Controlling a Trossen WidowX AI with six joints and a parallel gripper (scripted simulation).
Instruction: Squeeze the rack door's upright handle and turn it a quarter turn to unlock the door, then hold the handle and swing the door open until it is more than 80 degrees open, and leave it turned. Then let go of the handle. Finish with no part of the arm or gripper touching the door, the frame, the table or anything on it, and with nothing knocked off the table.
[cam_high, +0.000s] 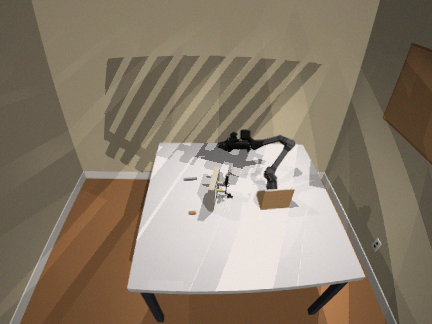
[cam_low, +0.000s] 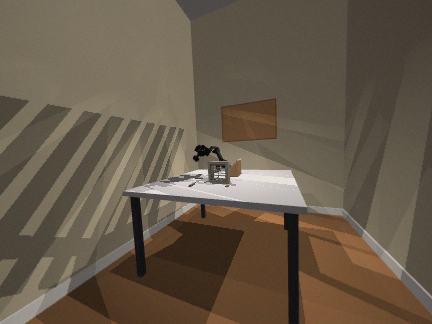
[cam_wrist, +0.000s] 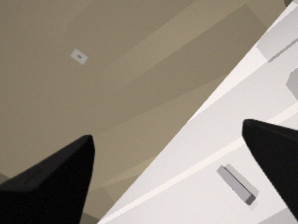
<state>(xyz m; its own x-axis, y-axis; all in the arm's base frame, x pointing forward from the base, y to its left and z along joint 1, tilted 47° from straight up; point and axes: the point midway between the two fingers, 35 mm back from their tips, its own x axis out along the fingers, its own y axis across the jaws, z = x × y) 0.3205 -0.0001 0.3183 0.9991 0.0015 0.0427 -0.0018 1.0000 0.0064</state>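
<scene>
My gripper tip is now 210 mm to the right of the door handle, 160 mm above it and 60 mm past it. Also, from my gripper tip: orange piece 370 mm to the left, 260 mm below, 160 mm ahead; grey bar 260 mm below, 190 mm ahead, 60 mm to the left.
</scene>
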